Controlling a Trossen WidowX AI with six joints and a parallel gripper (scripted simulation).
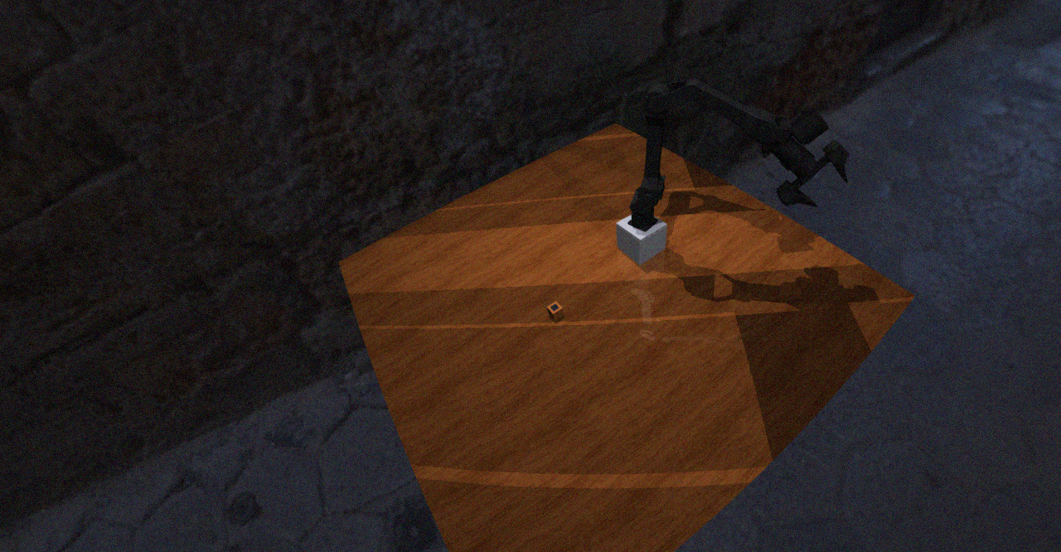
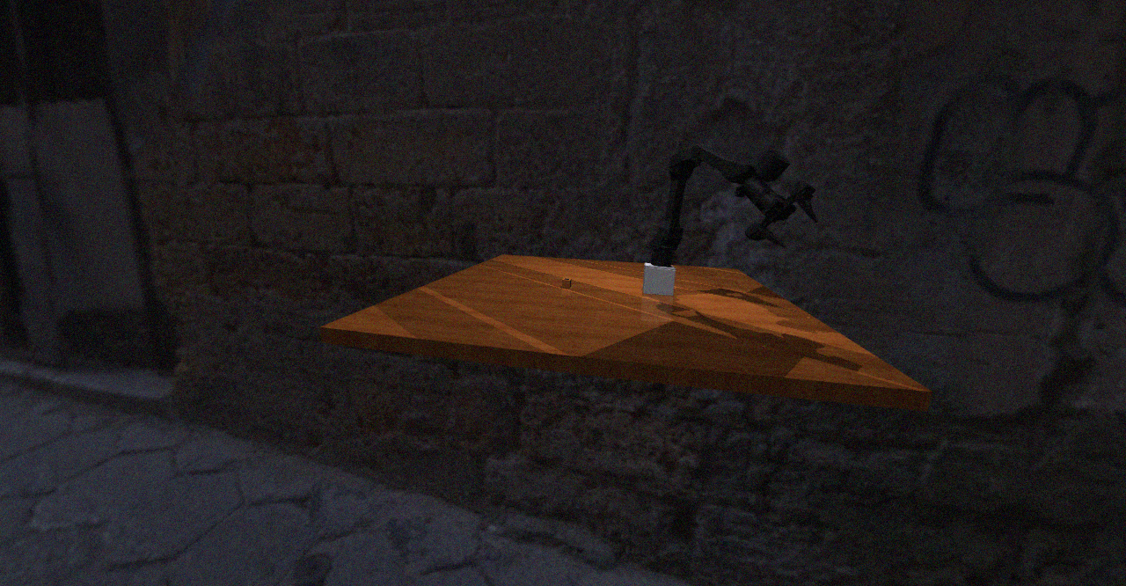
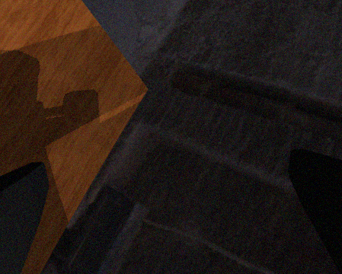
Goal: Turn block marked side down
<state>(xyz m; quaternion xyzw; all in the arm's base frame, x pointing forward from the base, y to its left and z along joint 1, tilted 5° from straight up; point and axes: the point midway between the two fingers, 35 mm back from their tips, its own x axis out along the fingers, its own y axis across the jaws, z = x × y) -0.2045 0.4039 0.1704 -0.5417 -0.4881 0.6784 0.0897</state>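
My gripper tip is now 570 mm short of the brown block, 440 mm to the left of it and 230 mm above it.
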